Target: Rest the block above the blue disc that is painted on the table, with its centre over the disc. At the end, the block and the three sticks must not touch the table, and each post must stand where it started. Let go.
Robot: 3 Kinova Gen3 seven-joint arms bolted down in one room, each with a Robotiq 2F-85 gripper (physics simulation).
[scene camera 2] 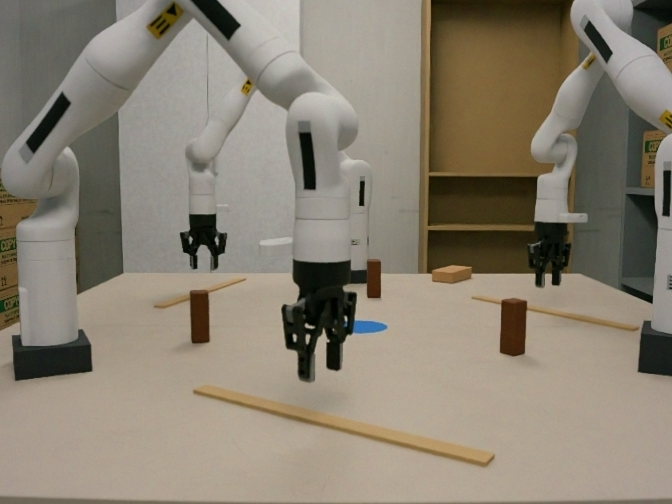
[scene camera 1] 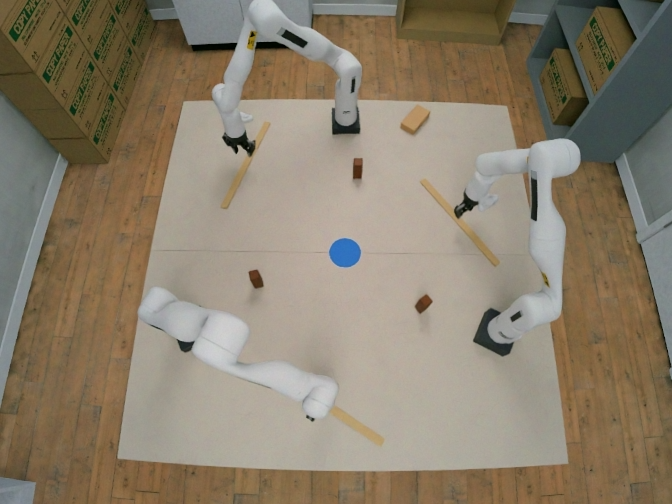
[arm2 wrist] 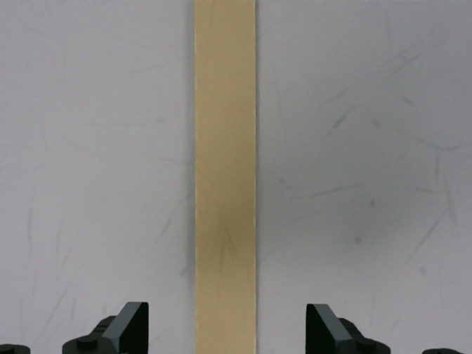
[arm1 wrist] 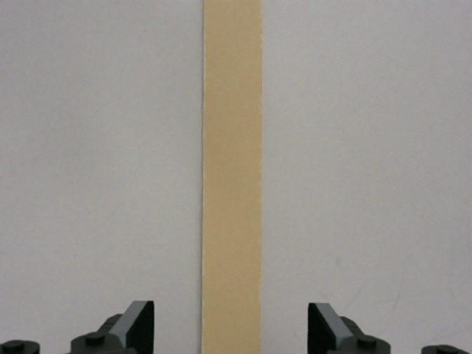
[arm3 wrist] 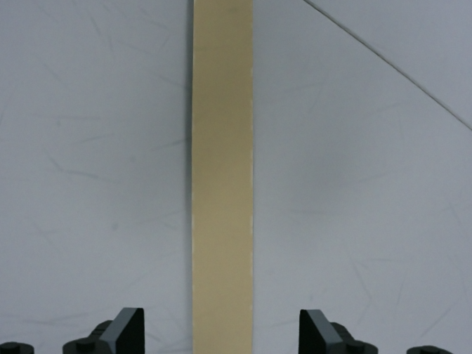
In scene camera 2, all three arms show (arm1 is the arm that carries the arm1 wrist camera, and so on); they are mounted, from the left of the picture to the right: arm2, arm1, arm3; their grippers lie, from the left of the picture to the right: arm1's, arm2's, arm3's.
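Observation:
The orange-tan block (scene camera 1: 415,119) (scene camera 2: 451,274) lies at the back, away from the blue disc (scene camera 1: 345,252) (scene camera 2: 369,327). Three brown posts stand upright around the disc: back (scene camera 1: 357,168) (scene camera 2: 373,279), left (scene camera 1: 256,278) (scene camera 2: 199,317) and right (scene camera 1: 423,303) (scene camera 2: 512,328). Three sticks lie flat on the table. Arm1's gripper (arm1 wrist: 231,327) (scene camera 2: 204,264) is open above the back-left stick (arm1 wrist: 232,150) (scene camera 2: 179,299). Arm2's gripper (arm2 wrist: 227,327) (scene camera 2: 320,370) is open above the front stick (arm2 wrist: 225,150) (scene camera 2: 347,424). Arm3's gripper (arm3 wrist: 221,330) (scene camera 2: 548,282) is open above the right stick (arm3 wrist: 222,150) (scene camera 2: 580,317).
In scene camera 1, one arm base (scene camera 1: 345,128) stands at the back and another (scene camera 1: 493,347) at the right; the lower-left arm (scene camera 1: 222,336) hides part of the front stick. The table (scene camera 1: 179,434) (scene camera 2: 108,461) has a thin seam running through the disc.

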